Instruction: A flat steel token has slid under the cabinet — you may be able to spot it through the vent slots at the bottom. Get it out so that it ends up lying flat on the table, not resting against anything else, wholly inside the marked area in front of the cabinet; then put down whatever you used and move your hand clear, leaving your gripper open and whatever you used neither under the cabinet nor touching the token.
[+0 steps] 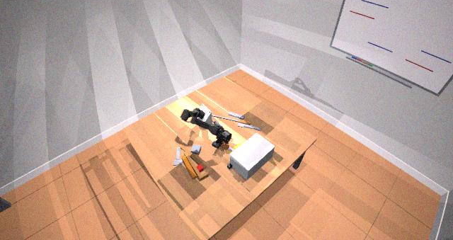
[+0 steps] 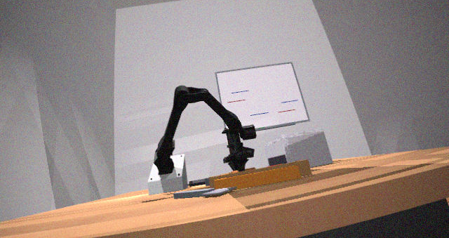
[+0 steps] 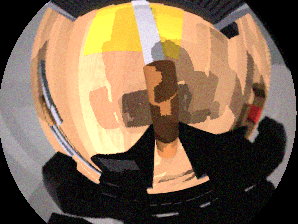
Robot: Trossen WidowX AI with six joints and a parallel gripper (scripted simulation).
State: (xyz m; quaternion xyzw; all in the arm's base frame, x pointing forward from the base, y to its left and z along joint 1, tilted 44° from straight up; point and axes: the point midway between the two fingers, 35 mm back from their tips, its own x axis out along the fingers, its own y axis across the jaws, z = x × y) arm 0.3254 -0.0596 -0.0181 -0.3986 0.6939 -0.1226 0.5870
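The grey block is 8 cm behind my gripper tip, 19 cm to the right of it and 1 cm above it. The rest, counted from my gripper tip: orange bar: 2 cm ahead, 33 cm to the right, 1 cm above; then thin wooden stick: 4 cm behind, 25 cm to the right; then red block: 9 cm ahead, 27 cm to the right, 1 cm above.
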